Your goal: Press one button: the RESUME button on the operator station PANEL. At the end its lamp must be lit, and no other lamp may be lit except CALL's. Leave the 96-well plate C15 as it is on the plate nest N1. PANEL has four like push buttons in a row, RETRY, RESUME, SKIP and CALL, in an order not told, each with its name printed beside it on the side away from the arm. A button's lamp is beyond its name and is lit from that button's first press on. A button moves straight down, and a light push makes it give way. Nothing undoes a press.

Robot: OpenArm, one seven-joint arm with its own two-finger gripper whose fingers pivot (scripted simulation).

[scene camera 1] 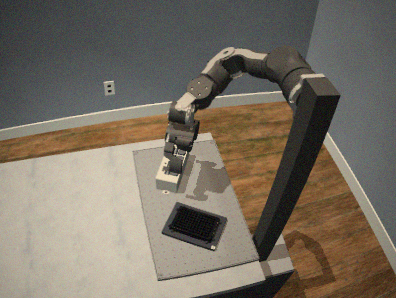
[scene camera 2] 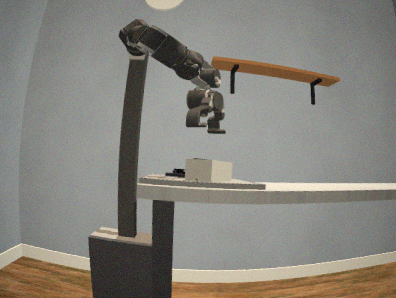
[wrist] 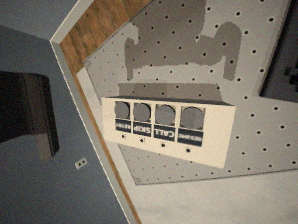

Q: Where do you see an operator panel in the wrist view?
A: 208,144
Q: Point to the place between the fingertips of my gripper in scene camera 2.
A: At 207,130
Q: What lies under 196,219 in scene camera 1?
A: A black 96-well plate.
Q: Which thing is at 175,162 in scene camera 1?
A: My gripper.
